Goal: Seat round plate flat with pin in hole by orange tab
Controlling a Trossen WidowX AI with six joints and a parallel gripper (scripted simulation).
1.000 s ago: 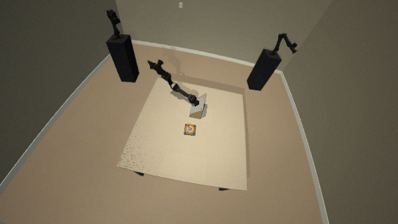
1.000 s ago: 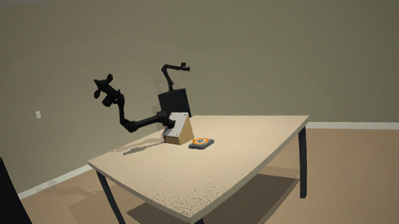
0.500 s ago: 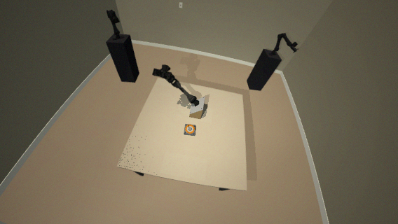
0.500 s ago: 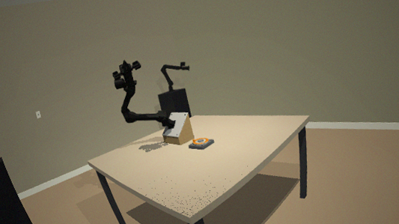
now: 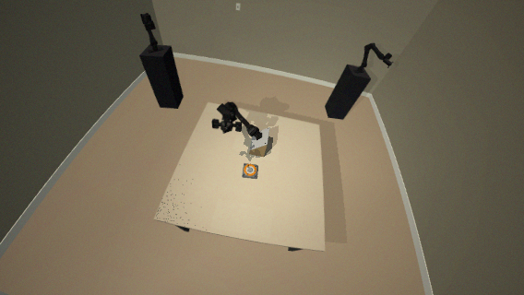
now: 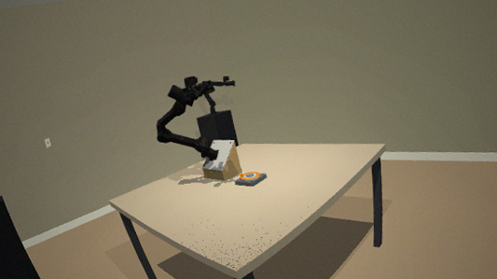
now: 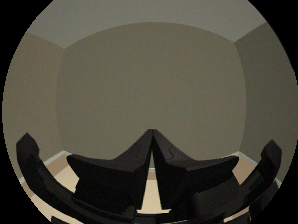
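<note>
My gripper tip is now 530 mm above the grey square base, 200 mm to the right of it and 40 mm past it.
</note>
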